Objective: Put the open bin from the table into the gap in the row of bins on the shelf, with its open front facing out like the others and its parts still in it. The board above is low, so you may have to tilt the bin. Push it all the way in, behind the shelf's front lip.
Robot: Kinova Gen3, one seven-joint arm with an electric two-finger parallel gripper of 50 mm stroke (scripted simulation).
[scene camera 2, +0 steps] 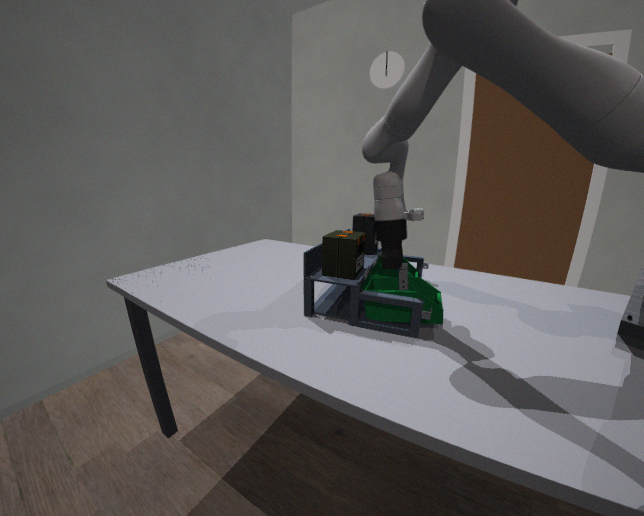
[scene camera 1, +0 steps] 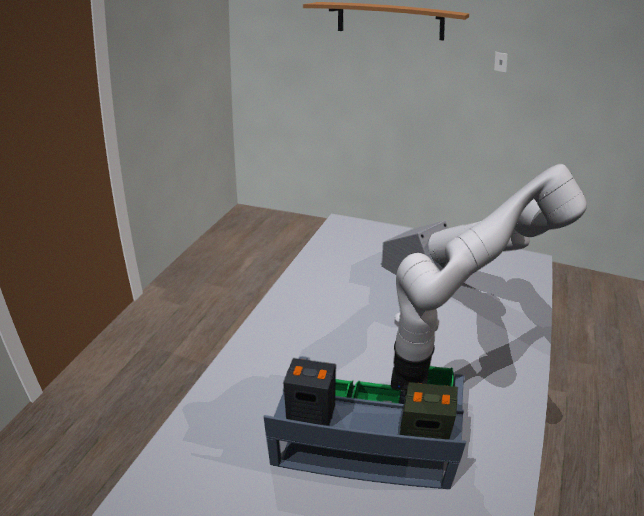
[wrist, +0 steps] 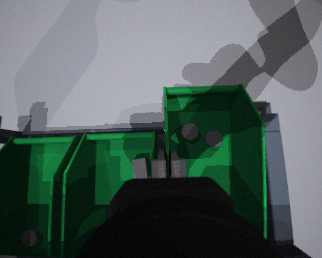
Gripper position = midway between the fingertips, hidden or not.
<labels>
my gripper: scene camera 2 403,288; scene camera 1 407,391; wrist 167,158
olive box: scene camera 2; scene camera 1; not seen in the wrist view (out of frame)
same spot on olive box: (scene camera 1: pixel 429 411) = (scene camera 2: pixel 331 232)
</labels>
